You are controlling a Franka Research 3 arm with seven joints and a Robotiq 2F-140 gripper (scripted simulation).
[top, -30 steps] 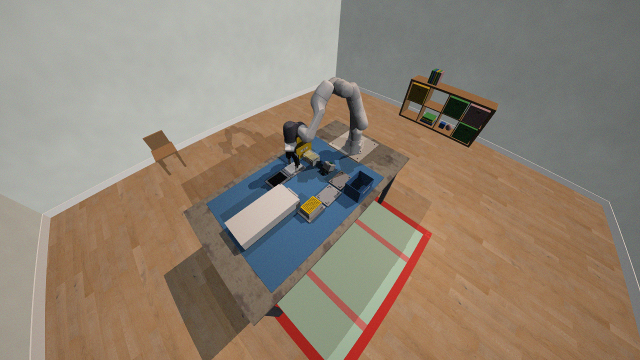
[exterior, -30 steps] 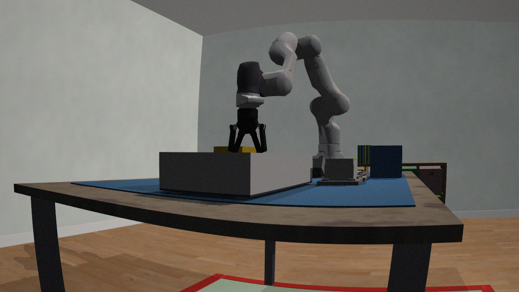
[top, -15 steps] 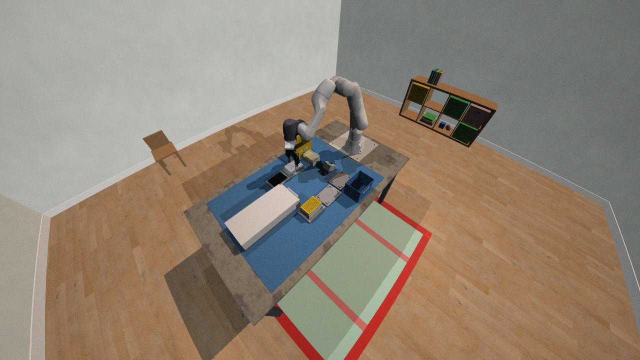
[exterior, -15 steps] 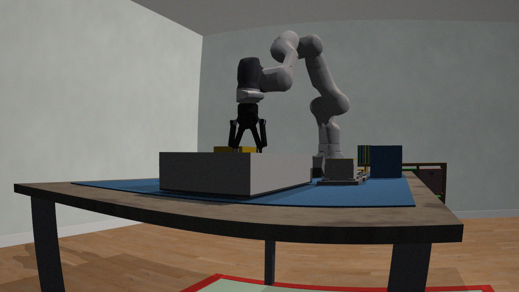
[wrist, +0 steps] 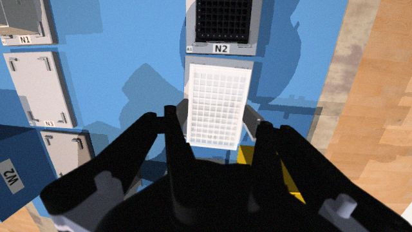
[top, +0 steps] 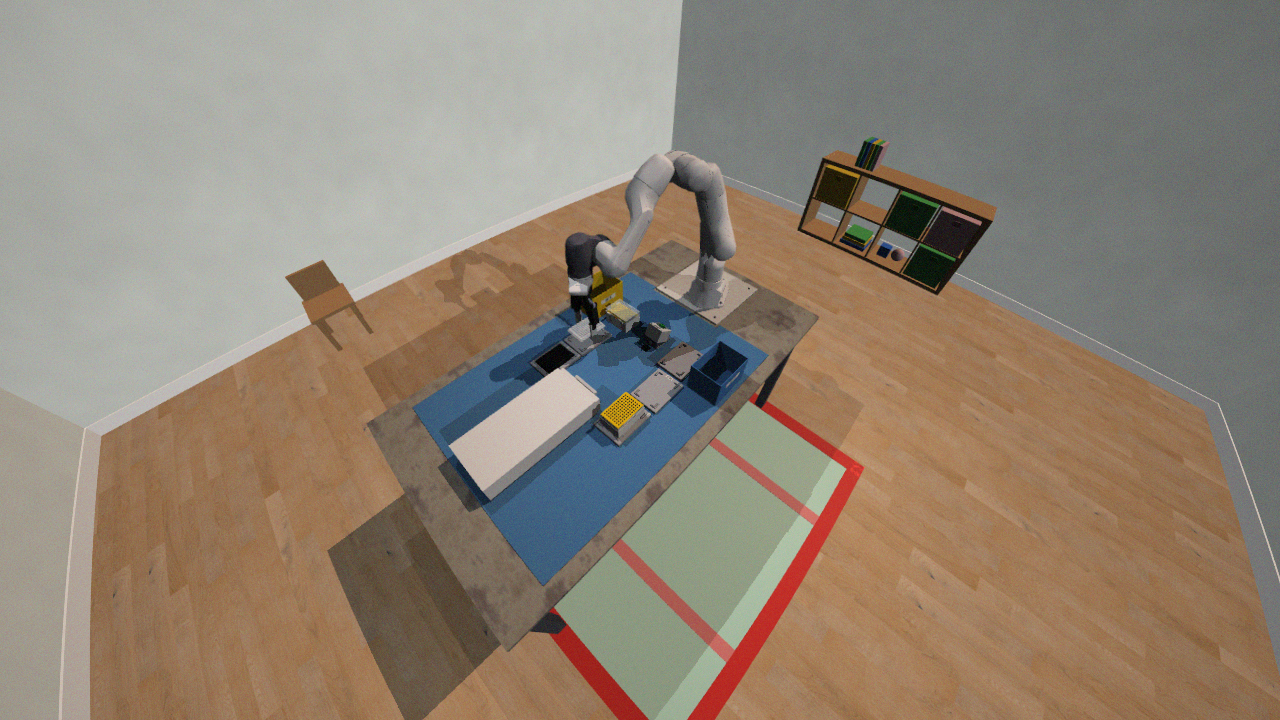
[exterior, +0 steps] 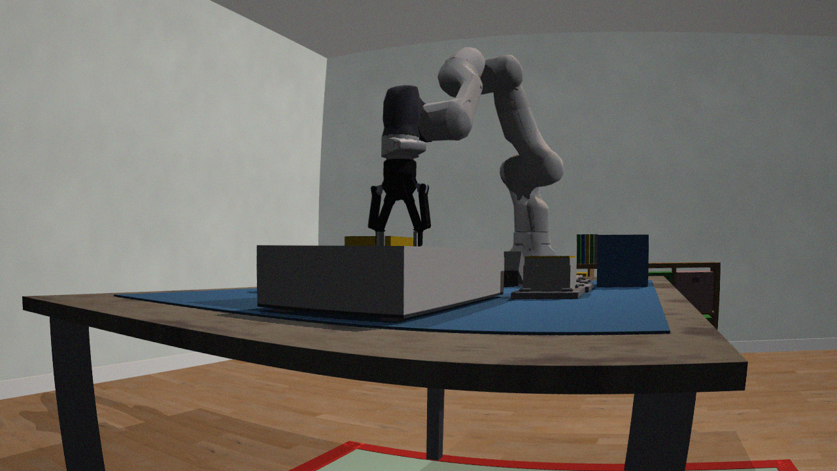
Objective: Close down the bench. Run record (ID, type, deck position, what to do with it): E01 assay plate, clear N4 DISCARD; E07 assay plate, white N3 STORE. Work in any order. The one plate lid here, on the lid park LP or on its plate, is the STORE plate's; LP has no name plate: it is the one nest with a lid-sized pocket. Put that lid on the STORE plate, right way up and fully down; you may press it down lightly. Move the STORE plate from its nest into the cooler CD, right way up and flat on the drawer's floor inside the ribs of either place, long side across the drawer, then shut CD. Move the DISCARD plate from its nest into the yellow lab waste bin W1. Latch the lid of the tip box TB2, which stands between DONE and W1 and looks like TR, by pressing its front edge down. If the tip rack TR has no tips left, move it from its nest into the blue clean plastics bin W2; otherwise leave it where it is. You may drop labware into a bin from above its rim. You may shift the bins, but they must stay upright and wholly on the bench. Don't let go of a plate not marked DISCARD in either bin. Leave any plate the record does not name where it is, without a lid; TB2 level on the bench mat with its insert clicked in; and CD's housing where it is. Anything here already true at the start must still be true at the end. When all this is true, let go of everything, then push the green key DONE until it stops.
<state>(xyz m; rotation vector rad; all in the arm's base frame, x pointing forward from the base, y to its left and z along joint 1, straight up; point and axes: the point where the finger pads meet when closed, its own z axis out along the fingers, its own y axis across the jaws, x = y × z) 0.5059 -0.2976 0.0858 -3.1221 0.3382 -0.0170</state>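
Now: the nest N4 8 cm below my hand. The rest, counted from my hand: black plate (16 cm ahead, 7 cm below, 3 cm to the right); clear plate (2 cm below); yellow insert (17 cm behind, 6 cm to the left, 3 cm below).
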